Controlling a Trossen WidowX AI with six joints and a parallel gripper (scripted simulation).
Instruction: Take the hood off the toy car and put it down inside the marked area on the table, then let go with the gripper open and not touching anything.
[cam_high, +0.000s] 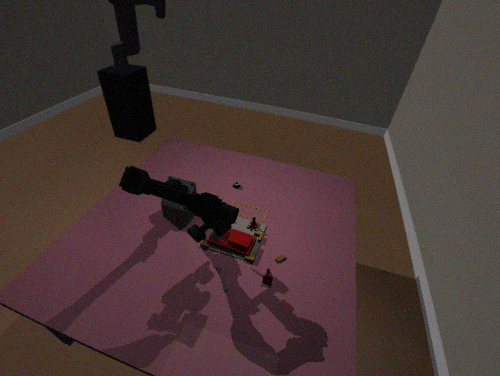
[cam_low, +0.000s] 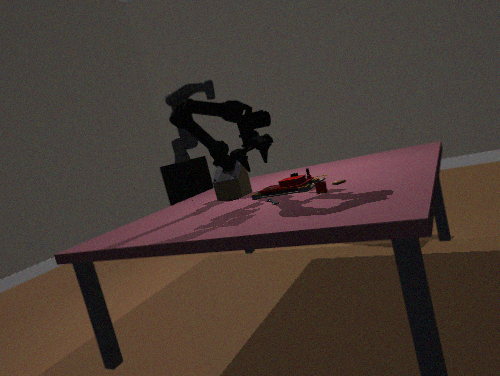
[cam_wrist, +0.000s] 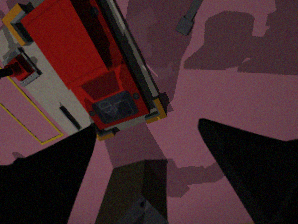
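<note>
Right now my gripper tip is 100 mm short of the hood, 90 mm above it and 70 mm to the right of it. Also, from my gripper tip: tan brick: 290 mm ahead, 120 mm below, 60 mm to the left; then grey wrench: 120 mm below, 110 mm to the right, 90 mm ahead.
</note>
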